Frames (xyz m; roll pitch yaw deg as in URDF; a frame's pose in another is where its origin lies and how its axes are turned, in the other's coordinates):
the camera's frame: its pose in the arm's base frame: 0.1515 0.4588 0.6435 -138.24 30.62 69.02
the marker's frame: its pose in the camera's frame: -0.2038 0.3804 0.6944 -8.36 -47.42 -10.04
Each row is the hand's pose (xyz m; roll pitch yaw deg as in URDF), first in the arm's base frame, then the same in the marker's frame.
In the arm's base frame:
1: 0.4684 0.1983 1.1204 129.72 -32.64 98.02
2: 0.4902 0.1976 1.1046 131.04 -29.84 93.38
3: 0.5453 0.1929 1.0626 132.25 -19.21 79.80
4: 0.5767 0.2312 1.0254 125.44 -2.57 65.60
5: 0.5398 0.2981 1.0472 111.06 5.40 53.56
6: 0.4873 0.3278 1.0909 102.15 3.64 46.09
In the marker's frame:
1: -0.9541 -0.2281 -0.7922 -155.70 45.96 -83.36
2: -0.9518 -0.2025 -0.8003 -154.97 50.54 -80.93
3: -0.9462 -0.1355 -0.8180 -147.31 65.04 -66.73
4: -0.9118 -0.1024 -0.8575 -99.35 74.55 -6.29
5: -0.8778 -0.1638 -0.8946 -66.19 71.16 42.88
6: -0.8729 -0.2380 -0.8986 -52.00 71.02 66.64

